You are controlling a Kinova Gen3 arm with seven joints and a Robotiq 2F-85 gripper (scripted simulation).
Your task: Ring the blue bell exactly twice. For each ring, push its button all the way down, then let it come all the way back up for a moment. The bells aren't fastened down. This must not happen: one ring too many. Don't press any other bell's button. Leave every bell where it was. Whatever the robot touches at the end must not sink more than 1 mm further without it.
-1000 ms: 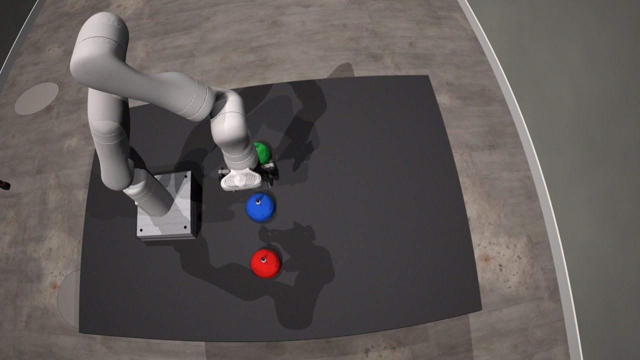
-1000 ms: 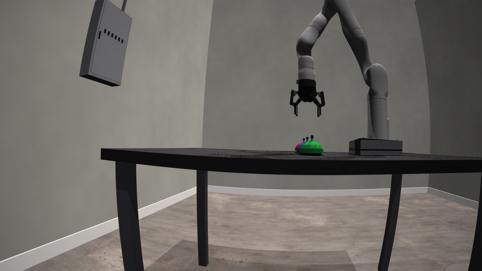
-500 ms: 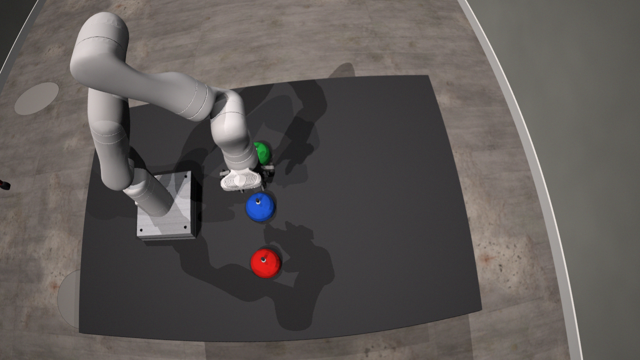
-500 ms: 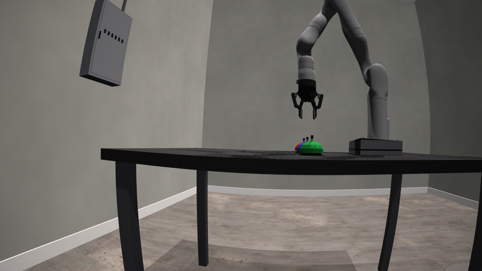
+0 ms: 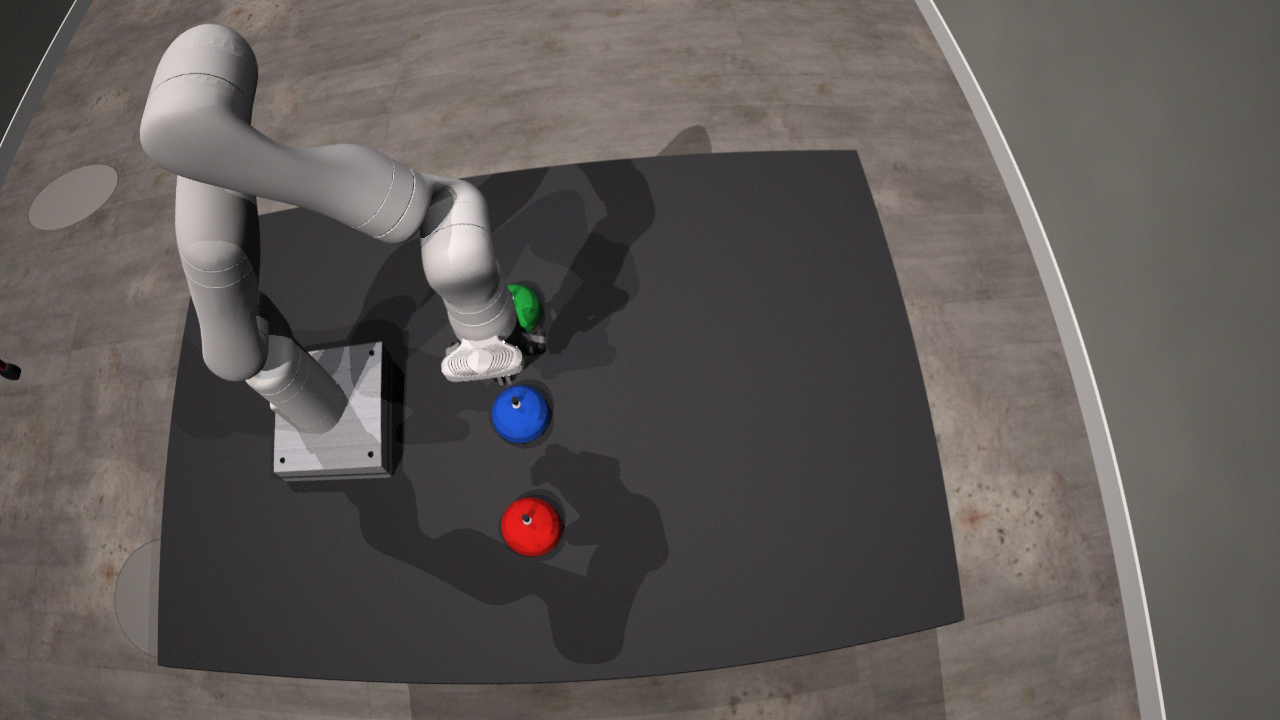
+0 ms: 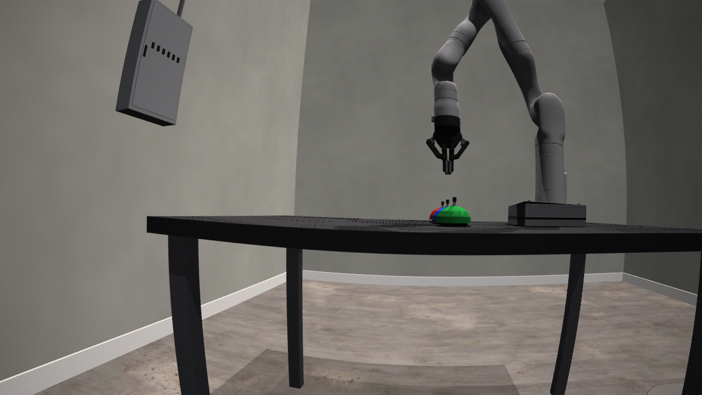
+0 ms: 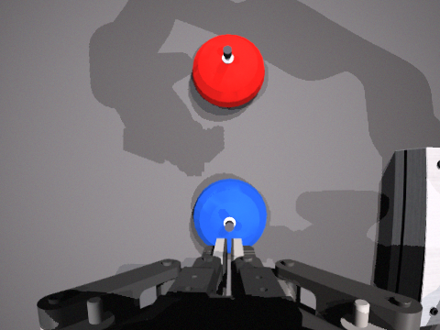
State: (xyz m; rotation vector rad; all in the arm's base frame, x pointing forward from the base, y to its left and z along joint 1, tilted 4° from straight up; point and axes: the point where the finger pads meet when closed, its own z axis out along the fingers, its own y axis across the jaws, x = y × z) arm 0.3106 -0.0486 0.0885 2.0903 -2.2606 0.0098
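My gripper is now 110 mm above the blue bell. Also, from my hand: red bell 170 mm to the right, 110 mm below, 10 mm behind; then green bell 170 mm to the left, 110 mm below, 10 mm ahead.
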